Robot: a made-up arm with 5 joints. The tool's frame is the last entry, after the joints. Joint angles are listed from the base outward.
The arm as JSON. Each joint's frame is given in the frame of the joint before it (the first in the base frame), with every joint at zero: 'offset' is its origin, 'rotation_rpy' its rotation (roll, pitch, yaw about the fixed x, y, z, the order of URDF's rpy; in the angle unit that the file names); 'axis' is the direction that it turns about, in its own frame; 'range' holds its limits. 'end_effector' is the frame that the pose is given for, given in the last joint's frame.
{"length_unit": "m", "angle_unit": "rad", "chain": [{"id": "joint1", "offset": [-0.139, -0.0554, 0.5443], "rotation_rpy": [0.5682, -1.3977, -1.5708], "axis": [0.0, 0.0, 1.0], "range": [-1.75, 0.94]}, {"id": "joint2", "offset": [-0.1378, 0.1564, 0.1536], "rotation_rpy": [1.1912, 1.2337, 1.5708], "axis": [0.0, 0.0, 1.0], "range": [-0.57, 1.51]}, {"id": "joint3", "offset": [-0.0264, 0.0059, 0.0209], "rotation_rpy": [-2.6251, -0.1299, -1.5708], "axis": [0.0, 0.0, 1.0], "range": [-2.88, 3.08]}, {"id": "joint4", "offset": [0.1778, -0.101, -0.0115], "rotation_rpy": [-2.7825, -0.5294, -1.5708], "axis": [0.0, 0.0, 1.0], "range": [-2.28, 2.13]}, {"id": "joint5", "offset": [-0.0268, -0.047, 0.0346], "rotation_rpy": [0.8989, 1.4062, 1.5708], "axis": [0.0, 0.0, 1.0], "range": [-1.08, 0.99]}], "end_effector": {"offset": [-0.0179, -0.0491, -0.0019], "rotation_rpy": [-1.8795, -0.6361, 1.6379]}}
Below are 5 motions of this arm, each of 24 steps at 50 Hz.
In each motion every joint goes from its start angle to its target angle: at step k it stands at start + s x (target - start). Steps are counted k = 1, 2, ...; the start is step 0. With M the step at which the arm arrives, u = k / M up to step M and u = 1 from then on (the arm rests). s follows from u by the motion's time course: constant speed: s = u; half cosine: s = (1 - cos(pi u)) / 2; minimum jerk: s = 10 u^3 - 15 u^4 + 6 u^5.
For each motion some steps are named. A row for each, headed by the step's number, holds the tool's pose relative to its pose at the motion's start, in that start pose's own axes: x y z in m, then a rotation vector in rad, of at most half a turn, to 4 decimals.
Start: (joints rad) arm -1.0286 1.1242 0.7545 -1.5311 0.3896
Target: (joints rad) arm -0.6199 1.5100 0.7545 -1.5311 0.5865
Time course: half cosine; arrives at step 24
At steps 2, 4, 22, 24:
2: 0.0012 -0.0002 -0.0008 -0.0008 0.0056 0.0046
4: 0.0046 -0.0008 -0.0034 -0.0030 0.0220 0.0178
22: 0.0477 -0.0145 -0.0687 -0.0074 0.3709 0.1898
24: 0.0480 -0.0149 -0.0702 -0.0070 0.3781 0.1916

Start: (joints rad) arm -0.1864 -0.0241 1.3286 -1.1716 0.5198
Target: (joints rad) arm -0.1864 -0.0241 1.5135 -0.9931 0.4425
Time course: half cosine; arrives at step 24
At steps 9, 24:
9: -0.0118 -0.0046 0.0036 0.0078 -0.0086 0.0031
24: -0.0393 -0.0129 0.0103 0.0202 -0.0317 0.0132

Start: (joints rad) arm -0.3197 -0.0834 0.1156 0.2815 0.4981
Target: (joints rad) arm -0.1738 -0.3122 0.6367 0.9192 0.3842
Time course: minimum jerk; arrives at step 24
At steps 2, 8, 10, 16, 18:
2: -0.0003 0.0007 0.0000 -0.0012 0.0001 0.0008
8: -0.0100 0.0292 -0.0016 -0.0542 0.0096 0.0372
10: -0.0148 0.0486 -0.0039 -0.0923 0.0209 0.0636
16: -0.0215 0.1121 -0.0189 -0.2265 0.0879 0.1595
18: -0.0212 0.1270 -0.0244 -0.2602 0.1111 0.1843

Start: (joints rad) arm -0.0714 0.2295 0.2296 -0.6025 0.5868
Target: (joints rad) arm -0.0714 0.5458 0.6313 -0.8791 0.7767
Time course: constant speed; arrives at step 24
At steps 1, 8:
1: -0.0024 0.0002 -0.0008 0.0006 -0.0147 -0.0139
8: -0.0180 0.0019 -0.0072 0.0062 -0.1159 -0.1132

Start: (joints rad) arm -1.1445 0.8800 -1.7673 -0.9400 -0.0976
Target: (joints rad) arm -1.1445 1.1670 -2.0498 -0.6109 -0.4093
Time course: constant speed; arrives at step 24
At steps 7, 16, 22, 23, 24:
7: 0.0365 -0.0101 0.0137 -0.0971 0.0528 0.2619
16: 0.0880 -0.0109 0.0318 -0.2377 0.1142 0.5944
22: 0.1234 -0.0031 0.0433 -0.3394 0.1495 0.8136
23: 0.1293 -0.0012 0.0451 -0.3569 0.1548 0.8500
24: 0.1352 0.0009 0.0469 -0.3745 0.1601 0.8863

